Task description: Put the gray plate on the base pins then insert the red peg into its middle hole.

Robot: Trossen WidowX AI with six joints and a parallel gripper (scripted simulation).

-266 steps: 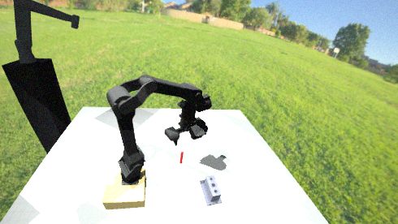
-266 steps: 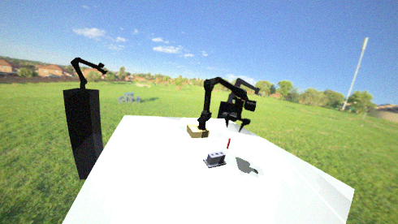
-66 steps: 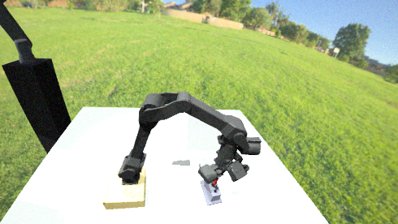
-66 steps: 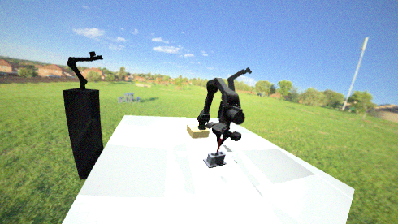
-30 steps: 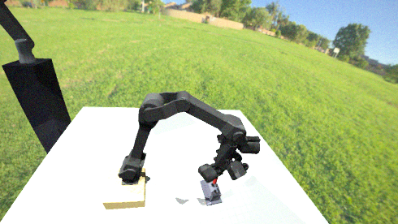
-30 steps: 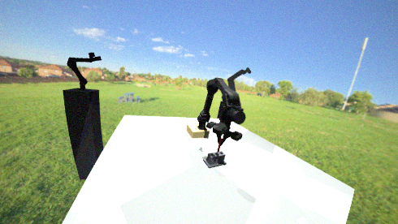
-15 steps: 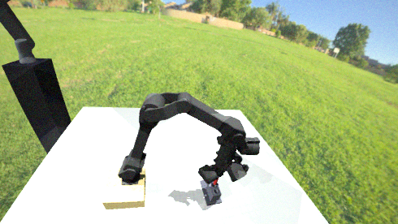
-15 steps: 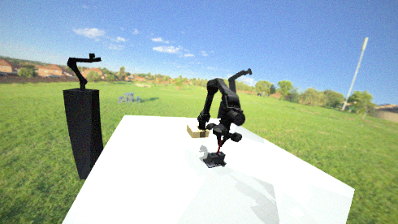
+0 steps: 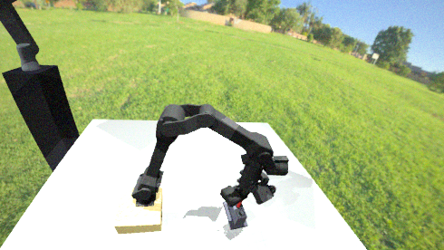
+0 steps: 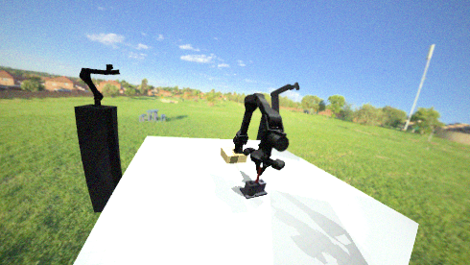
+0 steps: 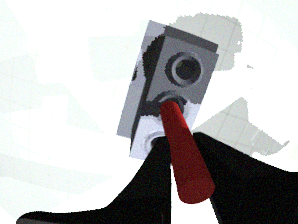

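The red peg is right at my gripper tip. The rest, counted from my gripper tip: gray plate: 5 cm below; gray base: 9 cm below.
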